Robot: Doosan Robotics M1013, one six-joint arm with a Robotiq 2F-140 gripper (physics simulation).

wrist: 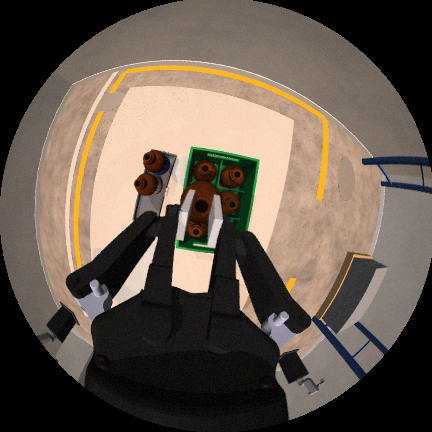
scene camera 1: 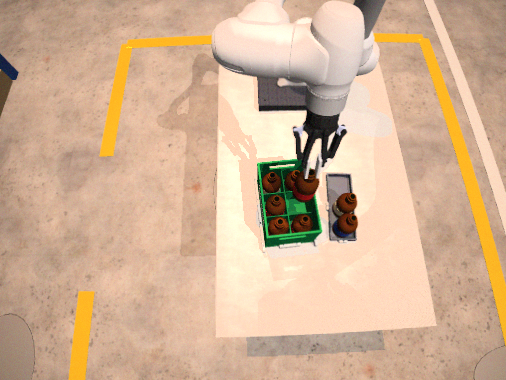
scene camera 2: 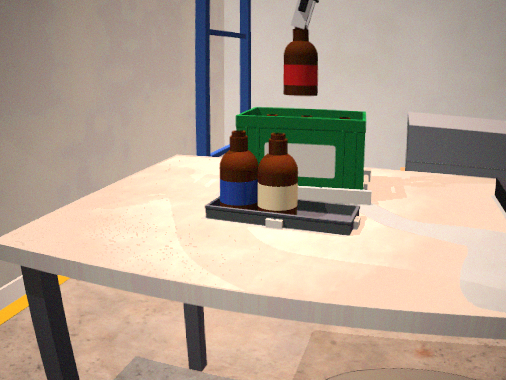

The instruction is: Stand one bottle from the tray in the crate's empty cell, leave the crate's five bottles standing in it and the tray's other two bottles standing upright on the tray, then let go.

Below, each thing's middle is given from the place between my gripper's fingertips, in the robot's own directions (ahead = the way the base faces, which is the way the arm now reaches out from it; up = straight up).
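Scene:
There is the blue-label bottle [scene camera 2: 238, 167], and measured from my hand it is 70 mm ahead, 180 mm to the left and 290 mm below.

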